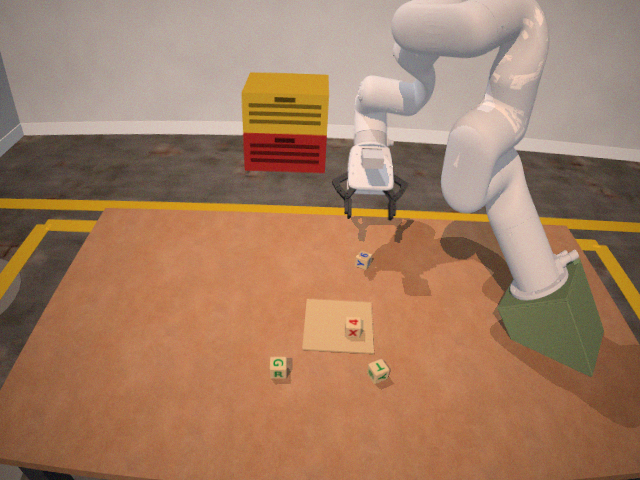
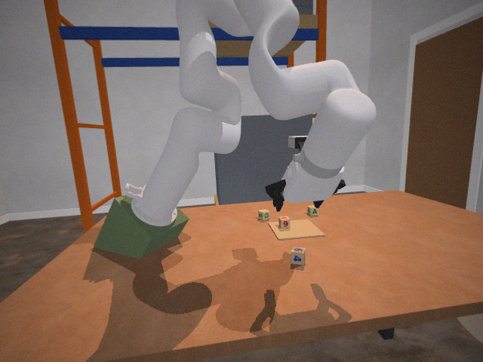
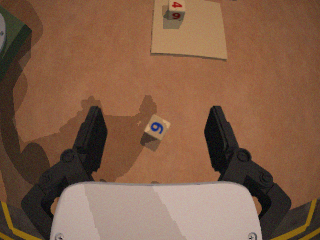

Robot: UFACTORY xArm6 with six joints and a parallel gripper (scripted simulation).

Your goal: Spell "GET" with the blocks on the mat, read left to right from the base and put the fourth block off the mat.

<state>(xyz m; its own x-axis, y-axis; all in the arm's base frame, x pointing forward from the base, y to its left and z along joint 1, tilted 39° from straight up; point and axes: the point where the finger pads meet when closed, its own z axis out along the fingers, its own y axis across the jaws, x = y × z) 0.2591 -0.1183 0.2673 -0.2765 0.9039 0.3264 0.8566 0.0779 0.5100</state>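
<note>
Now: hand 21 cm to the right of the red-lettered block, 13 cm above it and 7 cm short of it. From my hand the other things lie so: tan mat (18 cm to the left, 14 cm below, 9 cm ahead); e block (13 cm below); t block (32 cm to the left, 13 cm below, 4 cm ahead).
</note>
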